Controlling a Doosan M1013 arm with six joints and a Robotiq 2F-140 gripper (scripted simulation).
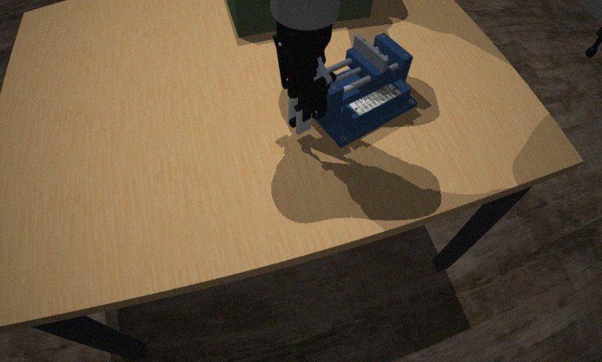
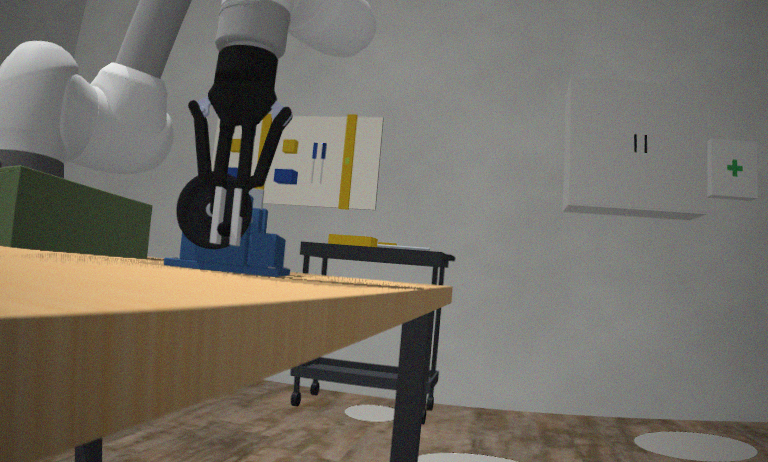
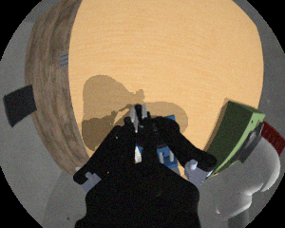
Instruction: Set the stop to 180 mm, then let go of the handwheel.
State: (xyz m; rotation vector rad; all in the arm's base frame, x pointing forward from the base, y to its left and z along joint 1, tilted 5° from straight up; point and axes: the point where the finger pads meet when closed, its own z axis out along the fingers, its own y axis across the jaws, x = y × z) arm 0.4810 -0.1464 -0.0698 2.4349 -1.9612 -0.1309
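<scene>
Right now the handwheel is 1 cm behind my hand, 2 cm to the left of it and 1 cm below it. From my hand the other things lie so: stop plate (5 cm behind, 16 cm to the left, 2 cm above).
</scene>
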